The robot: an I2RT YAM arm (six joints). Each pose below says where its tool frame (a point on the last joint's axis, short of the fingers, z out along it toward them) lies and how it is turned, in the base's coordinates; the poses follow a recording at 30 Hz.
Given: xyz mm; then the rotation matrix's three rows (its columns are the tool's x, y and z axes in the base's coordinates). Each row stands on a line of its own.
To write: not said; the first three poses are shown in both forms.
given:
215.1 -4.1 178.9
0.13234 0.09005 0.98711
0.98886 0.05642 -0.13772
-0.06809 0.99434 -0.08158
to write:
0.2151 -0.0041 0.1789
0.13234 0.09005 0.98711
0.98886 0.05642 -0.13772
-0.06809 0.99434 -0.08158

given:
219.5 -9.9 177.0
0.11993 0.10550 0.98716
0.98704 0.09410 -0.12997
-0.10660 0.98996 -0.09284
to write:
0.2195 -0.0099 0.1770
0.11993 0.10550 0.98716
0.98704 0.09410 -0.12997
-0.10660 0.98996 -0.09284

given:
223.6 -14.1 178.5
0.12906 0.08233 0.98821
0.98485 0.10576 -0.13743
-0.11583 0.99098 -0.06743
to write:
0.2236 -0.0141 0.1785
0.12906 0.08233 0.98821
0.98485 0.10576 -0.13743
-0.11583 0.99098 -0.06743

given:
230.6 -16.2 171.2
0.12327 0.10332 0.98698
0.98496 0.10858 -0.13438
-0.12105 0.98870 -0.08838
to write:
0.2306 -0.0162 0.1712
0.12327 0.10332 0.98698
0.98496 0.10858 -0.13438
-0.12105 0.98870 -0.08838

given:
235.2 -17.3 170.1
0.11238 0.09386 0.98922
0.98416 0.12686 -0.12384
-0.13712 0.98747 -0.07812
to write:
0.2352 -0.0173 0.1701
0.11238 0.09386 0.98922
0.98416 0.12686 -0.12384
-0.13712 0.98747 -0.07812

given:
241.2 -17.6 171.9
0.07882 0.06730 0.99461
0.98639 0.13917 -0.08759
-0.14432 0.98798 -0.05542
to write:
0.2412 -0.0176 0.1719
0.07882 0.06730 0.99461
0.98639 0.13917 -0.08759
-0.14432 0.98798 -0.05542

